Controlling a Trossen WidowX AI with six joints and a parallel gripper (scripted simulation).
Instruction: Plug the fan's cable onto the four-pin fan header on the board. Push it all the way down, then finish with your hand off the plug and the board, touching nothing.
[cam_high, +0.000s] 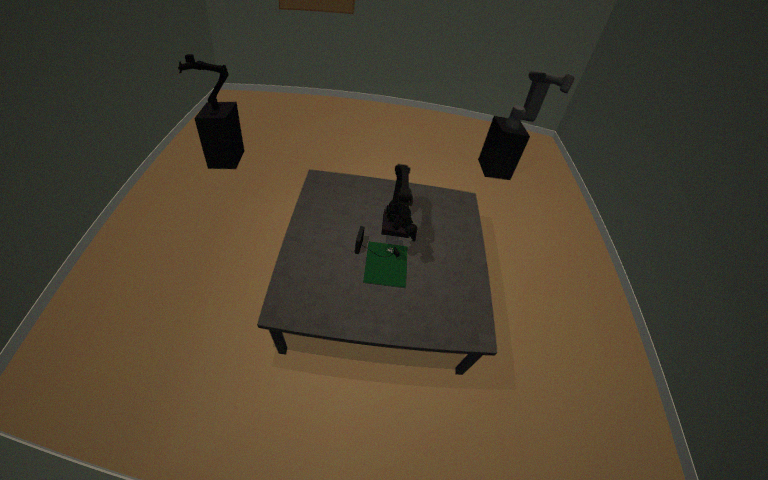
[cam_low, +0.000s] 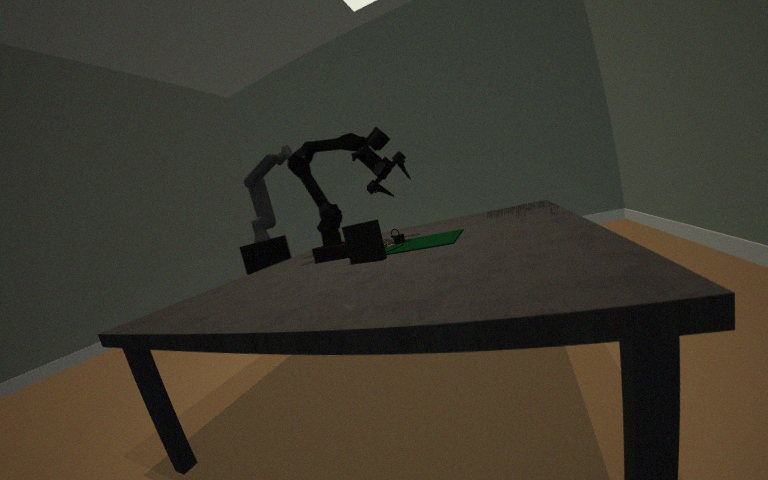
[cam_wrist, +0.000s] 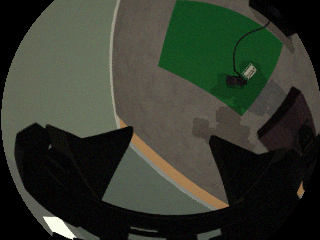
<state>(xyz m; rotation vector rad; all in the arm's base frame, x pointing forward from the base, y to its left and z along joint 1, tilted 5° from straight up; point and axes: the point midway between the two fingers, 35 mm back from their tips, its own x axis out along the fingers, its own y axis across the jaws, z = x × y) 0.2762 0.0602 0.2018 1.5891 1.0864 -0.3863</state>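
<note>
My gripper tip is 40 mm past the dark plug, 60 mm to the left of it and 190 mm above it. Also, from my gripper tip: green board: 30 mm ahead, 120 mm to the right, 220 mm below; black fan: 90 mm behind, 280 mm to the right, 150 mm below.
</note>
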